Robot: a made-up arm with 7 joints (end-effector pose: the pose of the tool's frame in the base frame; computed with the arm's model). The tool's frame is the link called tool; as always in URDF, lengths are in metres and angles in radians. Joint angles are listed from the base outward.
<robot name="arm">
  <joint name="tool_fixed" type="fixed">
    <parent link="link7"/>
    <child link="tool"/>
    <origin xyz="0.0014 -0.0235 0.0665" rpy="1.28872 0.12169 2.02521"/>
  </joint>
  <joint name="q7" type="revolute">
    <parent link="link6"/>
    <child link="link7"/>
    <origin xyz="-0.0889 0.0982 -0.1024"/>
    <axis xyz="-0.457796 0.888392 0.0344"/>
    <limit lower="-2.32" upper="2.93"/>
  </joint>
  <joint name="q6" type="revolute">
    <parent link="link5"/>
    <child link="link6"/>
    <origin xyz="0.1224 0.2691 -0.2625"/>
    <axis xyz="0 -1 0"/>
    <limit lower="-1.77" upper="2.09"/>
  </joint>
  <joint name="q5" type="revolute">
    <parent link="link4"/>
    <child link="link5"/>
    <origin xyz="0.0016 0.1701 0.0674"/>
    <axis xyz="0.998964 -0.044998 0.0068"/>
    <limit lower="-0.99" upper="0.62"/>
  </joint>
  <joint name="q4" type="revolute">
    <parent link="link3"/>
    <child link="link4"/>
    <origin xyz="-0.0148 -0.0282 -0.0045"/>
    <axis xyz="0 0 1"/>
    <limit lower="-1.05" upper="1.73"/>
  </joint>
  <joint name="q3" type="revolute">
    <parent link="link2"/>
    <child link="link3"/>
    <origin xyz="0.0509 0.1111 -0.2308"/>
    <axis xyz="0 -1 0"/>
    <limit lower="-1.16" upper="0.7"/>
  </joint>
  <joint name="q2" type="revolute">
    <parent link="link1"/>
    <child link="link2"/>
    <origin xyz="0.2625 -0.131 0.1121"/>
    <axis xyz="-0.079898 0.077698 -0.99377"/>
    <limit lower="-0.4" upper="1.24"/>
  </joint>
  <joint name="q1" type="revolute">
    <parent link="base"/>
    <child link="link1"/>
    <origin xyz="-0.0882 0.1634 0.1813"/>
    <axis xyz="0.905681 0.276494 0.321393"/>
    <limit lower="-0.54" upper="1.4"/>
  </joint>
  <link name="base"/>
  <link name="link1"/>
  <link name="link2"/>
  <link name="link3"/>
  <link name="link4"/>
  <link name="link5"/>
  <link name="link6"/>
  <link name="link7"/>
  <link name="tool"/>
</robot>
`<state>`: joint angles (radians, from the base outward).
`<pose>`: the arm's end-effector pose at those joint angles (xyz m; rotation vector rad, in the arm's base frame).
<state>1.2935 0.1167 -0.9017 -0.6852 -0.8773 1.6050 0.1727</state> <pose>-0.2516 0.6249 -0.0307 0.1368 1.2942 2.4393</pose>
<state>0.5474 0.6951 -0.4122 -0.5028 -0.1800 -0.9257 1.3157</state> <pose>0.4482 0.6403 -0.2885 -1.6163 -0.8580 0.1648</pose>
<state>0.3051 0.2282 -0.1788 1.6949 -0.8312 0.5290 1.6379</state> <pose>-0.0694 0.4174 -0.3146 -0.8981 2.1433 0.9072</pose>
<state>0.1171 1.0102 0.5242 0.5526 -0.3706 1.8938 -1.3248</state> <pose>0.6667 0.1371 -0.3566 -2.4427 -0.5018 1.3711</pose>
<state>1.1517 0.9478 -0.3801 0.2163 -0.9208 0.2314 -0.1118</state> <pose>-0.0388 0.7135 -0.0220 1.2721 1.8488 1.8602</pose>
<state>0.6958 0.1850 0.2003 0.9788 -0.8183 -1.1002 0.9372</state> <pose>-0.0022 0.6210 -0.1977 0.5464 3.0207 0.2454</pose>
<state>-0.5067 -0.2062 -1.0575 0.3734 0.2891 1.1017 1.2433</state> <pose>0.0466 0.6110 -0.1549 1.1802 2.3377 0.8040</pose>
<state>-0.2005 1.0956 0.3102 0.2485 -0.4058 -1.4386 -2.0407</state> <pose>0.5466 0.1506 -0.2012 0.1922 0.3186 0.4817</pose>
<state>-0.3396 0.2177 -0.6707 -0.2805 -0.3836 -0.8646 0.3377</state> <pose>0.3178 0.2962 -0.2966 2.2825 1.8539 -0.2795</pose>
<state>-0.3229 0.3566 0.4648 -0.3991 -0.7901 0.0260 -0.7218</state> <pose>0.5150 -0.0314 -0.2051 -0.3192 0.8552 0.4982</pose>
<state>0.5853 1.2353 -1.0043 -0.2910 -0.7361 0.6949 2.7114</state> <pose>0.0333 0.6355 -0.2432 -0.6709 -1.0072 1.0613</pose>
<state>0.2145 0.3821 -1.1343 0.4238 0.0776 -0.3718 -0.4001</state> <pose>0.1601 0.6376 0.2525 -2.2382 -1.2955 -1.6117</pose>
